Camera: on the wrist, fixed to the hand. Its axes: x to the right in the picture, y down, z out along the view.
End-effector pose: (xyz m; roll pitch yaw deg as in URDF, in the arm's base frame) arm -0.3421 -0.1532 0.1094 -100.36 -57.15 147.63
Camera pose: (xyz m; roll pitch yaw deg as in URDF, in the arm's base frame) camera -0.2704 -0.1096 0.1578 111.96 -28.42 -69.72
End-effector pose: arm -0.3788 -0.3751 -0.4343 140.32 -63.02 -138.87
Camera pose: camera -0.3035 -0.4248 -0.3991 106.25 22.37 -107.90
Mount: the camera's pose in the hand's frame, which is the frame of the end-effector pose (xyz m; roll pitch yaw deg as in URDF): 0.0205 -0.0431 -0.0843 2.27 -21.89 -88.73
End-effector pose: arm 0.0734 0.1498 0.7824 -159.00 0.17 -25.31
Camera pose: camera 0.0965 0.1500 0.8765 -177.10 0.90 63.51
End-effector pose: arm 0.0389 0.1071 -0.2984 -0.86 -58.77 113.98
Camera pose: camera 0.0460 0.2002 -0.3242 63.41 -12.60 4.84
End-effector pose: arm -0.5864 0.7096 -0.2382 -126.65 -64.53 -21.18
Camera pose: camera -0.6648 0.6950 -0.1832 114.96 -14.06 97.27
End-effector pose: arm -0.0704 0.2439 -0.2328 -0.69 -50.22 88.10
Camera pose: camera -0.0237 0.3199 -0.2706 55.00 -15.16 -18.88
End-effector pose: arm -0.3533 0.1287 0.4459 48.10 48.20 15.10
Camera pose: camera -0.4126 0.1479 0.3717 -48.29 18.04 -94.27
